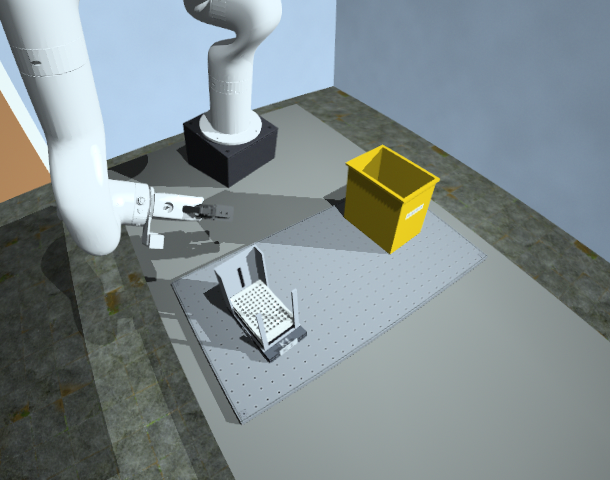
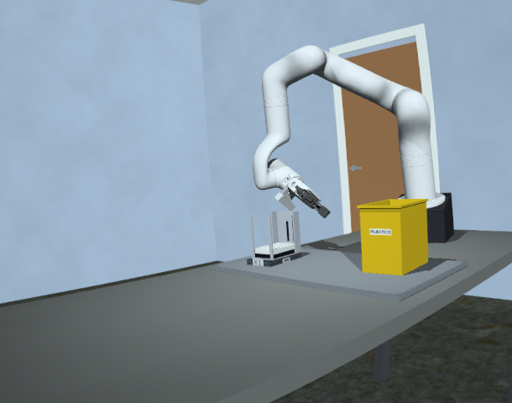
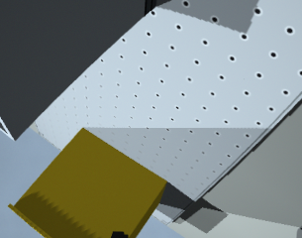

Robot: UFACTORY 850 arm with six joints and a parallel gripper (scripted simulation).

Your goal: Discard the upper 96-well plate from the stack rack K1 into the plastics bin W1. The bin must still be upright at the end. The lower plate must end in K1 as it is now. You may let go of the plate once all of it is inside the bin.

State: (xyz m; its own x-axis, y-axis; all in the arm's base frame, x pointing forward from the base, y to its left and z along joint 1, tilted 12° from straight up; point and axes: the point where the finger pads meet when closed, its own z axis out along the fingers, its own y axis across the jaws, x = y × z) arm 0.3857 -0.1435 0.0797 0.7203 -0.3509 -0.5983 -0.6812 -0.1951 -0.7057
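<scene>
Right now my hand is 20 cm short of the white 96-well plate, 1 cm to the right of it and 11 cm above it. Also, from my hand: black 96-well plate: 20 cm ahead, 1 cm to the left, 12 cm below; then yellow plastics bin: 7 cm ahead, 40 cm to the left, 6 cm below.
</scene>
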